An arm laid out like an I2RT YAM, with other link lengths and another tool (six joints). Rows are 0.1 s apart.
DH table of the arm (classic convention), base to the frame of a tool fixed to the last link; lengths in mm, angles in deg. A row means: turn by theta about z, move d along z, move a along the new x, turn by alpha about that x. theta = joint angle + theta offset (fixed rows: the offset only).
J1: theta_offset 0  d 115.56  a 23  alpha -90
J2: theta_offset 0  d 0  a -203.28  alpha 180
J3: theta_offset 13.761  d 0  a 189.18  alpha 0
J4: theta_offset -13.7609  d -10.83  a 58.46  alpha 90
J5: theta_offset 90  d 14.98  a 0  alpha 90
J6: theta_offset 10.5  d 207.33  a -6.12  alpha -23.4
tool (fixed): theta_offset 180  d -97.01  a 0  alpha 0
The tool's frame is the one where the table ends.
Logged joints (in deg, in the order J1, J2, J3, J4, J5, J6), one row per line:
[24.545, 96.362, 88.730, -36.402, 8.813, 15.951]
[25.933, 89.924, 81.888, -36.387, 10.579, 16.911]
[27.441, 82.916, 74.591, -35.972, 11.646, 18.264]
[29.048, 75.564, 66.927, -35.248, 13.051, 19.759]
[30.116, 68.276, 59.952, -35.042, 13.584, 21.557]
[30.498, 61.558, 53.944, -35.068, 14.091, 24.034]
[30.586, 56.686, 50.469, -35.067, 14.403, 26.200]
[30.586, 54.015, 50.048, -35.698, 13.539, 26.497]
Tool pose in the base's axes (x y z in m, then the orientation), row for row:
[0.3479, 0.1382, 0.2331, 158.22, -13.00, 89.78]
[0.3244, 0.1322, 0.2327, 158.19, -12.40, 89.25]
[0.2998, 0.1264, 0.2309, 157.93, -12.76, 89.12]
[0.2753, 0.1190, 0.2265, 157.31, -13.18, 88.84]
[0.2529, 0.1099, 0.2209, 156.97, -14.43, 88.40]
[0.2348, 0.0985, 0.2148, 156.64, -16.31, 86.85]
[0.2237, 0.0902, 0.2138, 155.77, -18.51, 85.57]
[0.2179, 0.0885, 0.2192, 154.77, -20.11, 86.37]
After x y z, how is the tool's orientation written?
As angles about the fixed x, y, z axes (roll, pitch, yaw), in degrees.
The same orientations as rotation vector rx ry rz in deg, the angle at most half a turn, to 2 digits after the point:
[122.91, 117.18, 36.76]
[123.03, 116.45, 36.02]
[123.20, 116.14, 36.65]
[123.33, 115.38, 37.64]
[124.19, 114.69, 39.34]
[126.29, 112.63, 41.64]
[127.95, 110.37, 44.82]
[127.56, 110.55, 47.64]

